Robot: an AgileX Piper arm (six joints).
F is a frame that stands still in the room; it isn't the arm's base.
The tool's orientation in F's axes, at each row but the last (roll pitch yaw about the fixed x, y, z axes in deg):
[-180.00 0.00 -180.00]
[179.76 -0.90 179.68]
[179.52 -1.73 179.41]
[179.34 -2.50 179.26]
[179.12 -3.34 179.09]
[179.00 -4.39 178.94]
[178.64 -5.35 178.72]
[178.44 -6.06 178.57]
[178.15 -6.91 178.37]
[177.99 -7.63 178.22]
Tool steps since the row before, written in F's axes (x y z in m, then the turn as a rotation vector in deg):
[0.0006 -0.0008 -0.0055 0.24 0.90 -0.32]
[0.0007 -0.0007 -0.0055 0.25 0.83 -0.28]
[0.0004 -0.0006 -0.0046 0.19 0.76 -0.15]
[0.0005 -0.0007 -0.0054 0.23 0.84 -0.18]
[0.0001 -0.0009 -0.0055 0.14 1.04 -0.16]
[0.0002 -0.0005 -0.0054 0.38 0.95 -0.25]
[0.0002 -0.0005 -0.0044 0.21 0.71 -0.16]
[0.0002 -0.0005 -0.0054 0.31 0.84 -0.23]
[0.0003 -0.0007 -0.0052 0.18 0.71 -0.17]
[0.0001 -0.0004 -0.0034 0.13 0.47 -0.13]
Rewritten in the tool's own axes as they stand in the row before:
[-0.0006 -0.0008 0.0055 -0.24 0.90 0.32]
[-0.0008 -0.0007 0.0055 -0.25 0.83 0.28]
[-0.0005 -0.0006 0.0046 -0.19 0.76 0.15]
[-0.0007 -0.0008 0.0054 -0.23 0.84 0.18]
[-0.0004 -0.0010 0.0055 -0.13 1.04 0.17]
[-0.0006 -0.0006 0.0054 -0.38 0.95 0.24]
[-0.0006 -0.0006 0.0043 -0.21 0.71 0.16]
[-0.0008 -0.0006 0.0053 -0.31 0.84 0.22]
[-0.0009 -0.0009 0.0051 -0.18 0.71 0.17]
[-0.0006 -0.0005 0.0033 -0.13 0.47 0.13]

